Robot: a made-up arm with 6 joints. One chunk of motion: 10 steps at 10 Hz.
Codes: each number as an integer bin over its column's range. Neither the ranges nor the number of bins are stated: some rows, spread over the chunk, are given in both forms.
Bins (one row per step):
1: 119 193 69 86 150 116
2: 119 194 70 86 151 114
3: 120 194 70 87 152 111
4: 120 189 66 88 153 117
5: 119 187 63 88 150 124
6: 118 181 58 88 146 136
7: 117 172 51 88 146 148
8: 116 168 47 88 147 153
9: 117 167 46 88 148 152
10: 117 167 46 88 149 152
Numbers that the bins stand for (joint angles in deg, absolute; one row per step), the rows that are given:
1: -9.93 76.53 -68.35 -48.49 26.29 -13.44
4: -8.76 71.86 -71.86 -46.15 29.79 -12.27
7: -12.27 51.99 -89.38 -46.15 21.62 23.95
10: -12.27 46.15 -95.22 -46.15 25.12 28.63
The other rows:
2: -9.93 77.70 -67.18 -48.49 27.46 -15.77
3: -8.76 77.70 -67.18 -47.32 28.63 -19.28
5: -9.93 69.52 -75.36 -46.15 26.29 -4.09
6: -11.10 62.51 -81.20 -46.15 21.62 9.93
8: -13.44 47.32 -94.06 -46.15 22.78 29.79
9: -12.27 46.15 -95.22 -46.15 23.95 28.63

